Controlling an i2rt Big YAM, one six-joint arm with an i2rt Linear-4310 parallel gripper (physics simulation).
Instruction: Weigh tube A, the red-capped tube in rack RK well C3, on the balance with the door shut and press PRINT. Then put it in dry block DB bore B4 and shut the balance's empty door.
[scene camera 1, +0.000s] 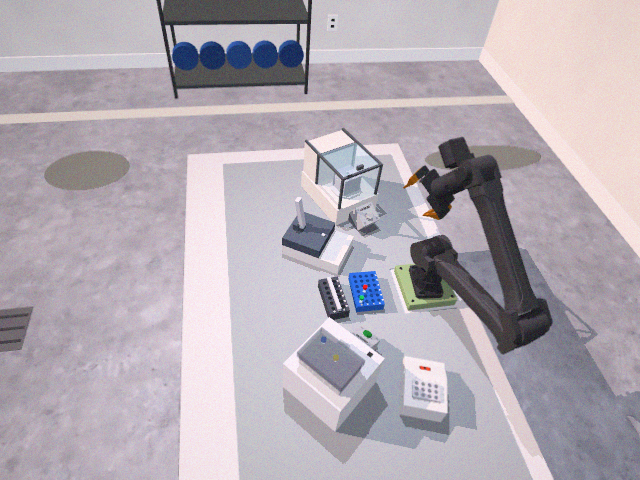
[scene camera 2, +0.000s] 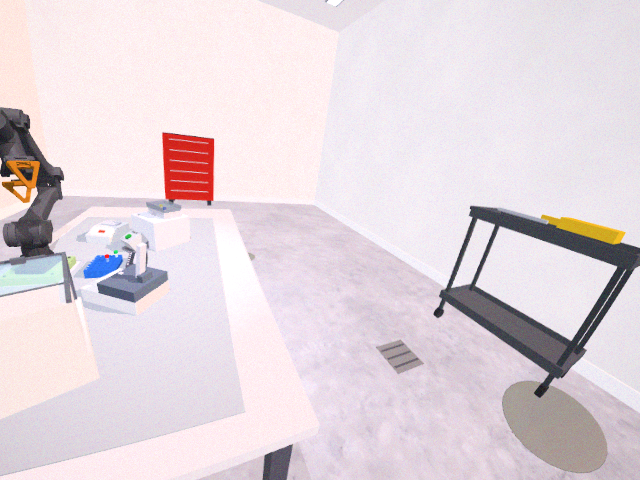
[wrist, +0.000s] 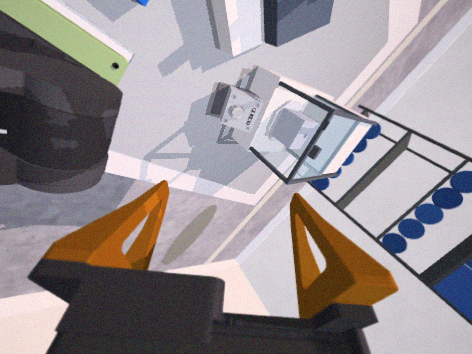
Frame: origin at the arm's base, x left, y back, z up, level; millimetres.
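Seen in the pictures: gripper, between the fingertips: (scene camera 1: 414, 200) (scene camera 2: 29, 195) (wrist: 230, 192); arm's base, origin of its link: (scene camera 1: 425, 282) (wrist: 37, 74).
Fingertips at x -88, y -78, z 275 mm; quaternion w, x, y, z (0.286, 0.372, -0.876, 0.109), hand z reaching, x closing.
Pixels of each thing's top centre, then the offset from my fingertips to it. "spot": a spot on its surface instead.
- red-capped tube, centre of its top: (scene camera 1: 365, 286) (scene camera 2: 106, 255) dx +116, dy -123, dz -247 mm
- blue rack, centre of its top: (scene camera 1: 366, 288) (scene camera 2: 103, 262) dx +106, dy -114, dz -271 mm
- balance, centre of its top: (wrist: 330, 154) (scene camera 2: 14, 268) (scene camera 1: 350, 156) dx -301, dy -135, dz -79 mm
- white unit, centre of its top: (scene camera 1: 426, 379) (scene camera 2: 107, 224) dx +431, dy -10, dz -231 mm
- dark-topped device, a spot on its surface: (scene camera 1: 310, 235) spot: dx -74, dy -281, dz -221 mm
- black strip block, centre of its top: (scene camera 1: 334, 292) (scene camera 2: 136, 255) dx +131, dy -220, dz -254 mm
- large white box, centre of its top: (scene camera 1: 347, 338) (scene camera 2: 150, 205) dx +368, dy -224, dz -111 mm
- small green-button unit, centre of its top: (scene camera 1: 367, 332) (scene camera 2: 128, 234) dx +288, dy -145, dz -227 mm
The red-capped tube (scene camera 1: 364, 286) (scene camera 2: 107, 256) stands in the blue rack (scene camera 1: 369, 308) (scene camera 2: 103, 268), near a green-capped one. The balance (scene camera 1: 321, 192) (scene camera 2: 41, 351) (wrist: 265, 82) has a glass chamber with a dark handle (scene camera 1: 360, 166) (wrist: 314, 151); I cannot tell whether its door is open. Its control panel (scene camera 1: 364, 214) (wrist: 240, 111) faces the arm side. A white unit (scene camera 1: 425, 409) (scene camera 2: 100, 237) with a red display and a grid of round bores looks like the dry block. My gripper (scene camera 1: 415, 200) (scene camera 2: 20, 187) (wrist: 230, 192) is open and empty, raised beside the balance at the table's edge.
A dark-topped device (scene camera 1: 310, 235) (scene camera 2: 133, 284) with an upright post stands between balance and rack. A black strip block (scene camera 1: 327, 298) lies beside the rack. A large white box (scene camera 1: 310, 390) (scene camera 2: 161, 230) with a grey top and a small green-button unit (scene camera 1: 367, 333) (scene camera 2: 128, 236) stand beyond.
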